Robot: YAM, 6 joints.
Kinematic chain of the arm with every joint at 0, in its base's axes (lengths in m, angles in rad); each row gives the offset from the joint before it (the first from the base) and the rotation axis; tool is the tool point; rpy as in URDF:
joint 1: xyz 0 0 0.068 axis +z
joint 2: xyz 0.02 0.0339 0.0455 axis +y
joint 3: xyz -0.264 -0.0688 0 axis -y
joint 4: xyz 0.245 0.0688 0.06 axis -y
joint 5: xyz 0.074 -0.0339 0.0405 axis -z
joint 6: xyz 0.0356 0 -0.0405 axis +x
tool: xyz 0 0 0 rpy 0 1.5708 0
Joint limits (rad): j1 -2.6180..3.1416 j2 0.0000..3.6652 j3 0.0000..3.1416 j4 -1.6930..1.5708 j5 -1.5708..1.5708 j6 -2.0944..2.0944
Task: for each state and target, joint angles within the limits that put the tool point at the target. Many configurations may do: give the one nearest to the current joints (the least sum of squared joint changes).
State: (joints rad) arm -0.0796 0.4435 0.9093 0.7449 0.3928 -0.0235
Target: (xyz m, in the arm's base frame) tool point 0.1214 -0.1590 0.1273
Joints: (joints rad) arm -0.8398 1.2297 0.2022 0.4670 0.4591 -0.0235
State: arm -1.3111 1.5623 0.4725 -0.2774 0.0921 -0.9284
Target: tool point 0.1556 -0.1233 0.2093
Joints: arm -0.6745 0.9961 0.5775 -0.4135 -0.0243 -0.9284
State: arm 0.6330 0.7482 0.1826 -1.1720 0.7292 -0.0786
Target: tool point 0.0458 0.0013 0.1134
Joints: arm 0.5898 0.7381 0.1713 -1.2550 0.7549 -0.0786
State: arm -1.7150 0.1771 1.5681 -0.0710 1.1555 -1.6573
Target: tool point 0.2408 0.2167 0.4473
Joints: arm -2.5082 0.0162 1.6565 -0.0524 1.1268 -1.6573
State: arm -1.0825 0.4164 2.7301 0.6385 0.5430 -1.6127
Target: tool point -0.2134 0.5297 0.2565
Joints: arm -1.2224 0.2971 2.8472 0.7966 0.5871 -1.6127
